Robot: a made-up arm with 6 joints. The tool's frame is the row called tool.
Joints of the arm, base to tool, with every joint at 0 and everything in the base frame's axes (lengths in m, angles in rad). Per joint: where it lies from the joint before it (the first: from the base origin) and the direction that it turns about. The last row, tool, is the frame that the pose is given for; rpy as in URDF.
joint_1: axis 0 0 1 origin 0 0 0.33
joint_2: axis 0 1 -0.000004 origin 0 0 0
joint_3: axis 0 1 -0.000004 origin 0.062 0 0.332
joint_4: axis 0 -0.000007 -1 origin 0.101 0 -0.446
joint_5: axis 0 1 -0.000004 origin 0 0 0
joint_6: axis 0 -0.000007 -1 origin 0.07 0 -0.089
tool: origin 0 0 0 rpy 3.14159 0 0
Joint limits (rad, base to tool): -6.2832..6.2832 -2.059..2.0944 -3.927..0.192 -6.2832..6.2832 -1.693..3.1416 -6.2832..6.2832
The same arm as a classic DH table. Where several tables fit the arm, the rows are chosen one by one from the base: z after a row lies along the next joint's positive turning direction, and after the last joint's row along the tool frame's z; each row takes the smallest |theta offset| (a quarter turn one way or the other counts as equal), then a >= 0, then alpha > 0; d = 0 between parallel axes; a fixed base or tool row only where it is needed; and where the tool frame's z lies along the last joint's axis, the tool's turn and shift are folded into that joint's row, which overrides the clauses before.
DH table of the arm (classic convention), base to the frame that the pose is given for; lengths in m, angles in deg. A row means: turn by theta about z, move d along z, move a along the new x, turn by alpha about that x. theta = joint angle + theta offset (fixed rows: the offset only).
joint_1: a 0, alpha -90, d 0.33, theta0 0
joint_2: a 0.3377, alpha 0, d 0, theta0 -79.42
joint_3: a 0.101, alpha -90, d 0, theta0 79.42
joint_4: a 0, alpha 90, d 0.446, theta0 0
joint_5: a 0.07, alpha -90, d 0, theta0 0
joint_6: a 0, alpha 0, d 0.089, theta0 0
Joint limits (deg, base to tool): -360..360 -117.97..120 -225..11 -360..360 -97..180 -360..360

